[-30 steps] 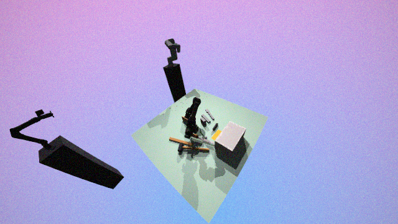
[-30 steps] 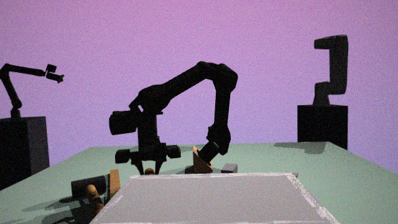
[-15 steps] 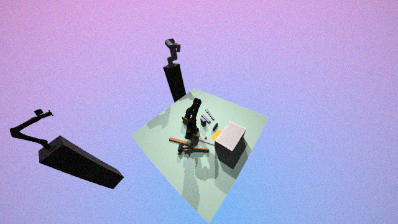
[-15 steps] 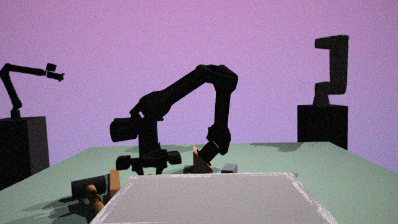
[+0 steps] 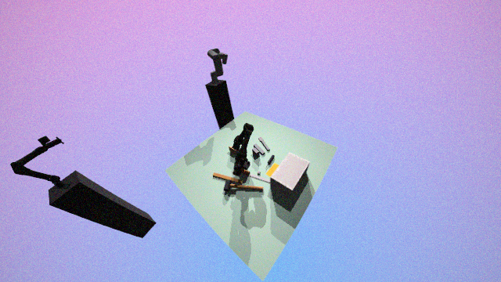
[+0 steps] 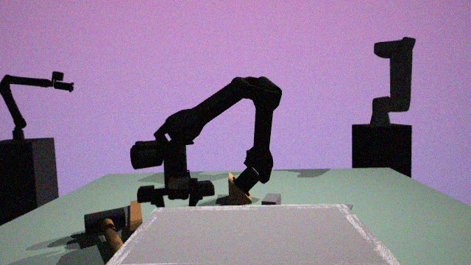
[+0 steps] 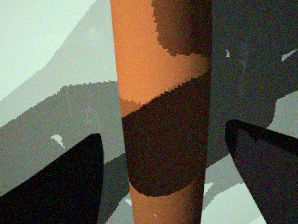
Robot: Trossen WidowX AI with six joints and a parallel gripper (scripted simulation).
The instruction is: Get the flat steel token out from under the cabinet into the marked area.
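The small grey piece lies 140 mm ahead of my gripper tip and 60 mm to the left of it. The rest, counted from my gripper tip: grey tool 430 mm to the left; flat wooden stick 80 mm behind, 120 mm to the right; grey block 10 mm ahead, 240 mm to the left, 20 mm above.
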